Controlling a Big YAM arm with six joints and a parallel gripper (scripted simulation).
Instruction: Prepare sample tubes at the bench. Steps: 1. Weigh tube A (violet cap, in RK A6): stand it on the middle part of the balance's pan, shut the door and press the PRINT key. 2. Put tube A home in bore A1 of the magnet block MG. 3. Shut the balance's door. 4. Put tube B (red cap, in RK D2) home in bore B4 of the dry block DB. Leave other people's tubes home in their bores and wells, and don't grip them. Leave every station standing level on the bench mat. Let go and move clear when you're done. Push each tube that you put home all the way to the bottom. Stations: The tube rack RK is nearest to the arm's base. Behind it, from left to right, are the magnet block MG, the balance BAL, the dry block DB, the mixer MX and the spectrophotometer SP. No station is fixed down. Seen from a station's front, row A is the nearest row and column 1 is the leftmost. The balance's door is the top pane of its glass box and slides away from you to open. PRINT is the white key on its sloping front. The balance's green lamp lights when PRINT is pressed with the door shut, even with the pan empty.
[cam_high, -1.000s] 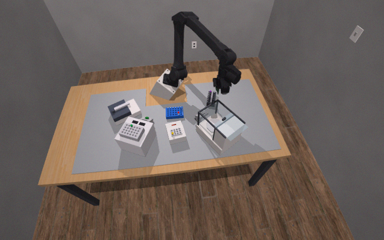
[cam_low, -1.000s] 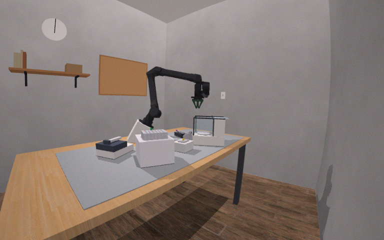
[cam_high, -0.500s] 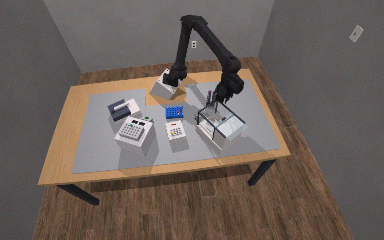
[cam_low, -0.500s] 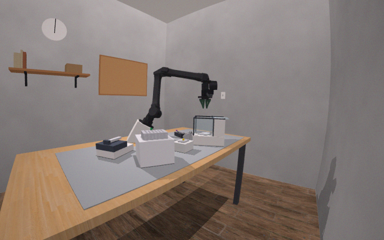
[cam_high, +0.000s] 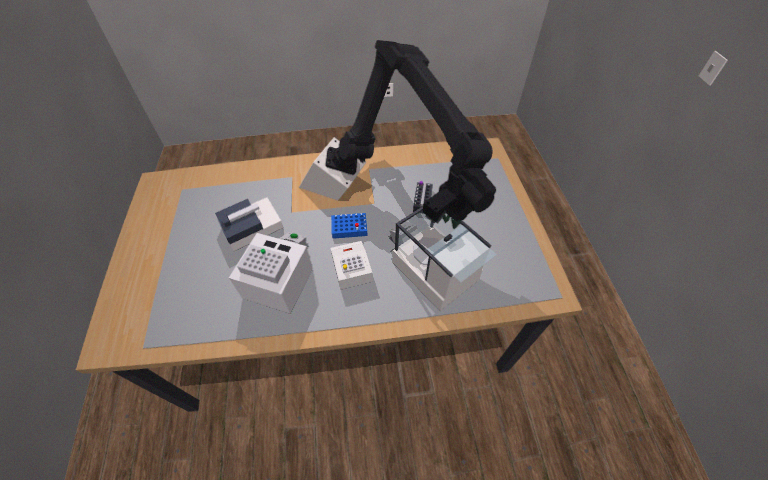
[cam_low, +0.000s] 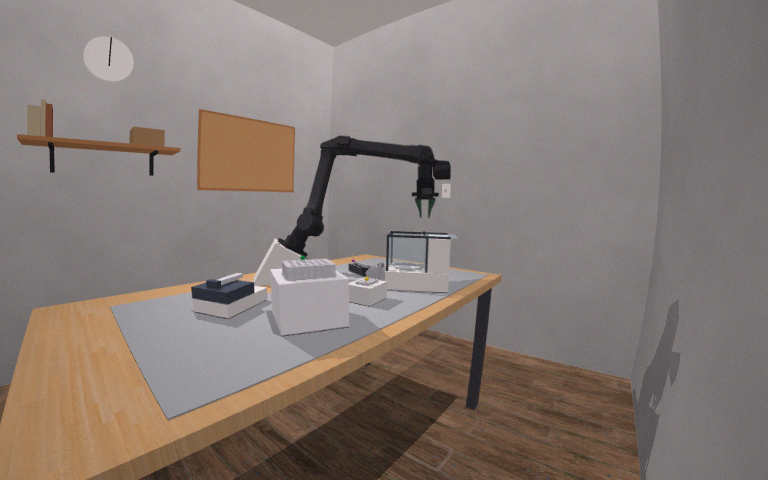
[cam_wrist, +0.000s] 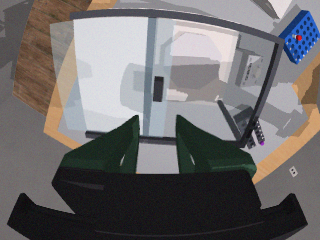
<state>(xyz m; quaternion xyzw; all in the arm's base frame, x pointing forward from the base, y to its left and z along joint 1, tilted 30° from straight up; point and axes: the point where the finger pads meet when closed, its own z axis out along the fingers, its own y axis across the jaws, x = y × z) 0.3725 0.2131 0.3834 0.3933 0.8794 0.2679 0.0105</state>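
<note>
My hand is 7 cm above the balance door, 2 cm to the right of it and 2 cm short of it. From my hand the other things lie so: yellow-capped tube (31 cm to the right, 22 cm below, 3 cm ahead); then dry block (30 cm to the right, 25 cm below, 2 cm behind); then magnet block (34 cm behind, 26 cm below, 5 cm to the right).
</note>
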